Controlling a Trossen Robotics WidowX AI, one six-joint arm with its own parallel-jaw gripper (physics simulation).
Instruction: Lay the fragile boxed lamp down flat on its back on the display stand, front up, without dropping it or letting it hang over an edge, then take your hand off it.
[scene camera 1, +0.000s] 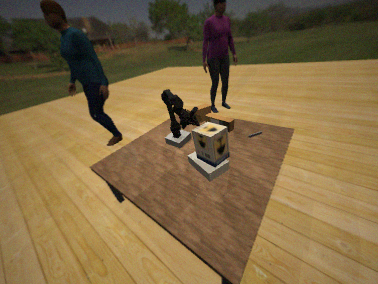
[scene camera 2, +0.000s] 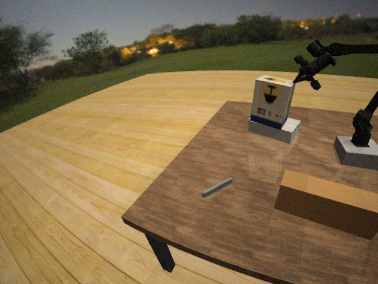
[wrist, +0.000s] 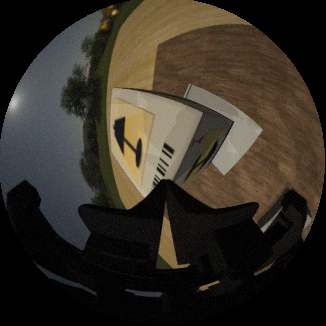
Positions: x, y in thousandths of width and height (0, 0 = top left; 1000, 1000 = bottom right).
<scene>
I see my gripper (wrist: 508, 560) and a display stand (scene camera 2: 771, 449).
The display stand also shows in the wrist view (wrist: 747, 406).
</scene>
